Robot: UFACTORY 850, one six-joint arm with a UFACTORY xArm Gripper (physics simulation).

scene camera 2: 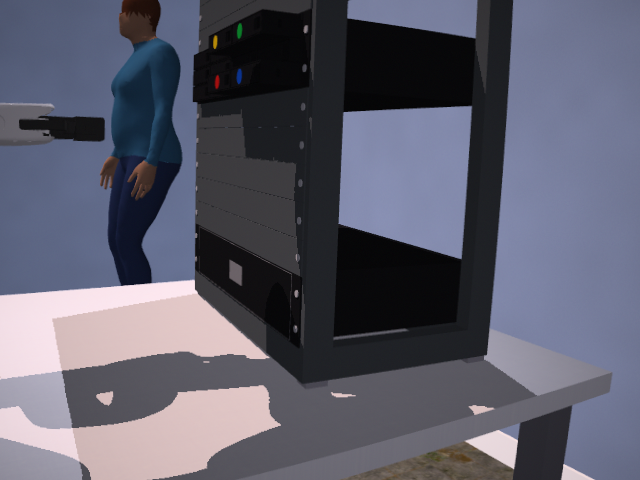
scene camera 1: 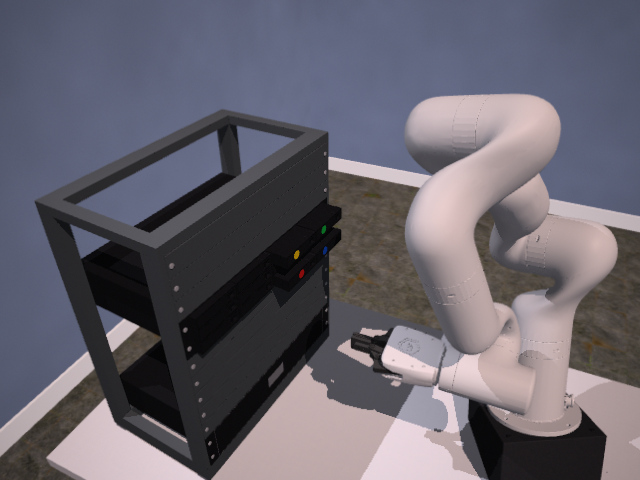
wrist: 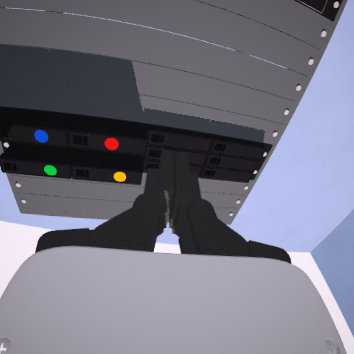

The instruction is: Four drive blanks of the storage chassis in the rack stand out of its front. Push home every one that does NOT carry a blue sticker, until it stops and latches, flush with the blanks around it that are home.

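Observation:
Four dark drive blanks stand out of the chassis [scene camera 1: 227, 304] [wrist: 235, 156] front. The yellow-stickered blank [scene camera 1: 296, 254] [scene camera 2: 215, 42] [wrist: 119, 176] and green-stickered blank [scene camera 1: 323, 228] [scene camera 2: 239, 31] [wrist: 50, 170] form the upper row. The red-stickered blank [scene camera 1: 301, 273] [scene camera 2: 217, 82] [wrist: 111, 144] is under the yellow, the blue-stickered blank [scene camera 1: 325, 250] [scene camera 2: 238, 76] [wrist: 41, 136] under the green. The wrist view shows the rows upside down. My gripper [scene camera 1: 355, 341] [scene camera 2: 102, 129] [wrist: 170, 168] is shut and empty, apart from the rack front and lower than the blanks in scene view 2. Its fingers hide part of the home blanks in the wrist view.
The rack [scene camera 1: 175, 361] [scene camera 2: 325, 206] stands on the table [scene camera 1: 330, 439] [scene camera 2: 155, 320], facing the arm. Flat grey panels lie above and below the chassis. A black unit [scene camera 1: 248, 408] [scene camera 2: 217, 255] fills the rack's bottom. A person [scene camera 2: 144, 103] stands behind in scene view 2.

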